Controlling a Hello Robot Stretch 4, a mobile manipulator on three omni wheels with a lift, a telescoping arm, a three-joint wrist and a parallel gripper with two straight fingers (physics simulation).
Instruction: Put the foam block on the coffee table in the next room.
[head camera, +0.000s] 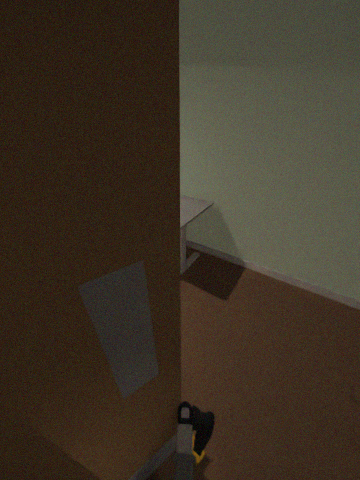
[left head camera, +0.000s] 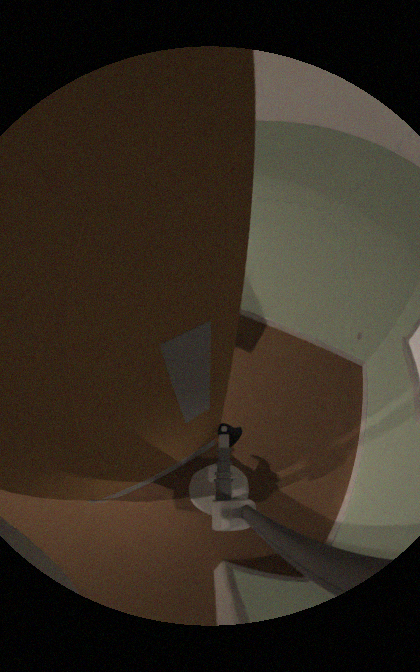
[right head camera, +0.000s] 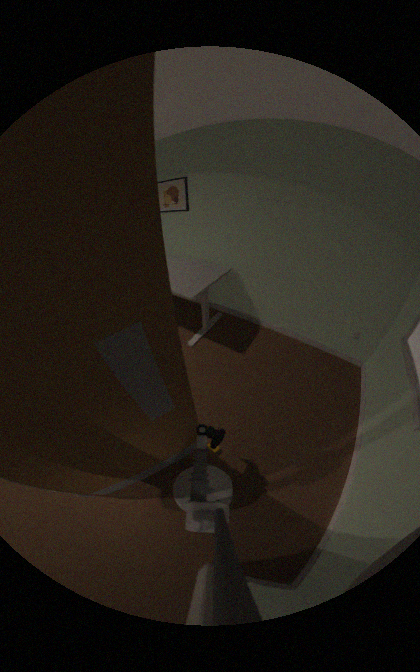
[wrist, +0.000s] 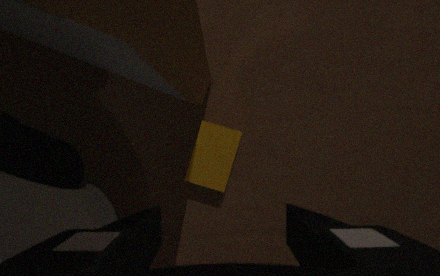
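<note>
The foam block is a yellow box. In the wrist view it lies tilted on the brown floor, ahead of the fingertips and slightly left of centre, at the edge of a dark shadow. My gripper is open, with its two black fingers wide apart and nothing between them. It hangs above the floor, clear of the block. In the head view the gripper and arm partly hide the block. I cannot tell whether any table in view is the coffee table.
A large brown panel with a grey patch fills the left, close to the gripper. A pale table stands behind it, partly hidden, near the green wall. A framed picture hangs above the table.
</note>
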